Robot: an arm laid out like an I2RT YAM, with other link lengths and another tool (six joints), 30 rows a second.
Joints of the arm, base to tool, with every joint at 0 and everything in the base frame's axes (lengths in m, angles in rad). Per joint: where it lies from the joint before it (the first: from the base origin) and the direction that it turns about. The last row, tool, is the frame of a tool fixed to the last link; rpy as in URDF.
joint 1: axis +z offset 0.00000 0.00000 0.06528
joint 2: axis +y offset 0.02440 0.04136 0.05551
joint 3: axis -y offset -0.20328 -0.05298 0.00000
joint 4: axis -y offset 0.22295 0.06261 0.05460
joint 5: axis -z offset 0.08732 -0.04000 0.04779
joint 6: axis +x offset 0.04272 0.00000 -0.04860
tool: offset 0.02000 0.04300 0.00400 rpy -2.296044 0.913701 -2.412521
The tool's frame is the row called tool.
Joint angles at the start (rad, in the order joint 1, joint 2, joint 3, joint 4, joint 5, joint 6):
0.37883, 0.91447, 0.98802, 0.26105, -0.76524, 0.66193
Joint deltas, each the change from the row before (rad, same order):
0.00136, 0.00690, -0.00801, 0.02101, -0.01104, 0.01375
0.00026, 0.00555, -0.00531, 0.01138, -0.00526, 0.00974
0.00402, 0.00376, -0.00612, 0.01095, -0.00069, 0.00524
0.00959, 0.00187, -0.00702, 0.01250, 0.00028, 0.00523
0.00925, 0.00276, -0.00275, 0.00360, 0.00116, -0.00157
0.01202, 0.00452, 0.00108, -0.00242, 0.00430, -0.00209
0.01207, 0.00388, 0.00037, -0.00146, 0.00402, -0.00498
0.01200, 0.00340, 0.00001, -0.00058, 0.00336, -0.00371
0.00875, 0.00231, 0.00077, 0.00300, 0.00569, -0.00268
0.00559, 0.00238, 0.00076, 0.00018, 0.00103, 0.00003
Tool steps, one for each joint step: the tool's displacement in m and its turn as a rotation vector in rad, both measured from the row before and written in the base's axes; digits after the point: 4 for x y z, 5 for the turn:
0.0009, 0.0006, -0.0016, 0.00396, 0.00533, 0.01504
0.0013, 0.0005, -0.0014, 0.00209, 0.00764, 0.00754
0.0005, 0.0010, -0.0014, 0.00206, 0.00365, 0.00592
-0.0008, 0.0018, -0.0012, 0.00329, 0.00143, 0.01058
-0.0006, 0.0020, -0.0011, -0.00092, 0.00049, 0.00778
-0.0004, 0.0026, -0.0008, -0.00171, 0.00404, 0.00747
-0.0007, 0.0026, -0.0009, -0.00247, 0.00052, 0.00710
-0.0009, 0.0025, -0.0008, -0.00187, 0.00066, 0.00796
-0.0008, 0.0017, 0.0001, 0.00144, -0.00299, 0.00274
-0.0003, 0.0012, -0.0002, -0.00032, 0.00147, 0.00462

